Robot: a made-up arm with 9 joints.
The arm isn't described. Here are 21 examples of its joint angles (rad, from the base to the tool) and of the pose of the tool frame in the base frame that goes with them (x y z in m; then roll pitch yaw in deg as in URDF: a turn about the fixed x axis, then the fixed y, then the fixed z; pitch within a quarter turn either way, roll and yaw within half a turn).
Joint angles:
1: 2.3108 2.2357 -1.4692 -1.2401 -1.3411 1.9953 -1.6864 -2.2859 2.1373
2: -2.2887 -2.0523 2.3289 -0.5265 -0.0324 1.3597 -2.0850 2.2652 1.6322
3: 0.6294 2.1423 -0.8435 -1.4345 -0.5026 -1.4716 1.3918 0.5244 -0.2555
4: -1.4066 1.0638 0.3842 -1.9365 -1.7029 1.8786 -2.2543 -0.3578 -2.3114
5: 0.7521 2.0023 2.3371 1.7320 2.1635 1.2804 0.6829 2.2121 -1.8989
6: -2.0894 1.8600 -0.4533 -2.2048 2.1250 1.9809 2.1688 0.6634 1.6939
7: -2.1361 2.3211 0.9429 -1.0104 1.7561 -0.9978 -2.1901 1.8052 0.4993
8: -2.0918 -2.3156 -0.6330 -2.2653 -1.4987 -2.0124 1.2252 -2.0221 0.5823
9: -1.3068 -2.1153 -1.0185 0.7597 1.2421 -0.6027 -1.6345 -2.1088 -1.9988
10: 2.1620 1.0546 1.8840 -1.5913 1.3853 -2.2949 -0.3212 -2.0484 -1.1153
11: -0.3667 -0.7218 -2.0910 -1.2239 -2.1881 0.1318 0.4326 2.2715 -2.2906
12: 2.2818 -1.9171 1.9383 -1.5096 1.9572 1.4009 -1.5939 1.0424 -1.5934
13: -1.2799 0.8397 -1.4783 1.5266 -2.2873 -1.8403 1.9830 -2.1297 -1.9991
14: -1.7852 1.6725 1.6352 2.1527 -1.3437 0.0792 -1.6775 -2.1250 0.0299
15: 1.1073 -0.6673 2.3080 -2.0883 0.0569 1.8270 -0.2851 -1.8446 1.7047
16: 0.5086 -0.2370 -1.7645 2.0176 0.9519 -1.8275 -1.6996 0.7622 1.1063
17: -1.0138 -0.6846 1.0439 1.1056 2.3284 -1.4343 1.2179 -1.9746 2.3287
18: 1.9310 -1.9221 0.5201 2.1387 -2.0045 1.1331 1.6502 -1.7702 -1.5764
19: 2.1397 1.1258 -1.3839 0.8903 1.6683 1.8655 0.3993 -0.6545 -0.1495
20: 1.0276 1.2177 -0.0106 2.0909 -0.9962 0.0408 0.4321 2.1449 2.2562
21: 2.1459 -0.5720 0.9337 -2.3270 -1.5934 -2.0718 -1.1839 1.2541 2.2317
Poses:
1: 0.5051 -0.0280 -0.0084 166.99 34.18 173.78
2: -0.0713 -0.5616 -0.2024 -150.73 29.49 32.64
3: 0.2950 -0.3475 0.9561 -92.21 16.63 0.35
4: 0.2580 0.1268 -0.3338 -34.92 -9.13 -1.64
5: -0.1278 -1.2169 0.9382 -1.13 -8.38 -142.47
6: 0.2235 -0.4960 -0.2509 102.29 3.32 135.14
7: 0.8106 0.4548 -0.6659 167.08 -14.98 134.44
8: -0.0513 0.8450 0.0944 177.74 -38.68 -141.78
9: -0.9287 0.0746 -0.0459 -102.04 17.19 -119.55
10: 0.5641 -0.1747 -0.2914 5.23 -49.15 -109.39
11: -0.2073 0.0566 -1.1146 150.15 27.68 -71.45
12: 0.1060 -0.2712 0.0578 94.02 67.04 53.52
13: 0.4784 -0.3008 -0.6277 -55.72 23.71 151.87
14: 0.0666 -0.4250 0.3734 160.10 -3.97 -125.39
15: -0.4097 0.1065 0.3348 68.70 -48.49 -47.89
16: 0.2927 -0.0456 0.7511 15.39 16.72 -142.70
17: -0.0919 0.4924 -0.2401 -81.64 -12.21 -139.06
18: 0.1235 -0.2071 0.0749 154.02 -48.15 39.86
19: -0.5507 -0.0525 0.4039 29.07 -59.18 39.42
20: -0.9507 -0.0946 -0.4755 -67.75 19.10 56.16
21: -1.1904 0.1077 0.4668 -25.78 -28.66 52.61
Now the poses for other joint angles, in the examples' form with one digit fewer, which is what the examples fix.
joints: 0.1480 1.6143 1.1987 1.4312 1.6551 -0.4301 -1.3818 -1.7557 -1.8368
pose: -0.266 -0.583 -0.564 13.7 63.0 33.5
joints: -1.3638 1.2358 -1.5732 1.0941 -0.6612 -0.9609 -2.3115 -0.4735 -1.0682
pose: 1.000 -0.450 -0.148 -15.7 13.5 -2.4
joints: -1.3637 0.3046 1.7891 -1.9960 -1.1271 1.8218 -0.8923 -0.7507 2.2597
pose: 0.555 0.123 0.293 19.8 36.3 -32.0
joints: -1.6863 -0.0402 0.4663 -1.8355 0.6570 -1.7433 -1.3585 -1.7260 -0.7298
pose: 0.489 -0.786 -0.263 96.5 -25.8 167.9
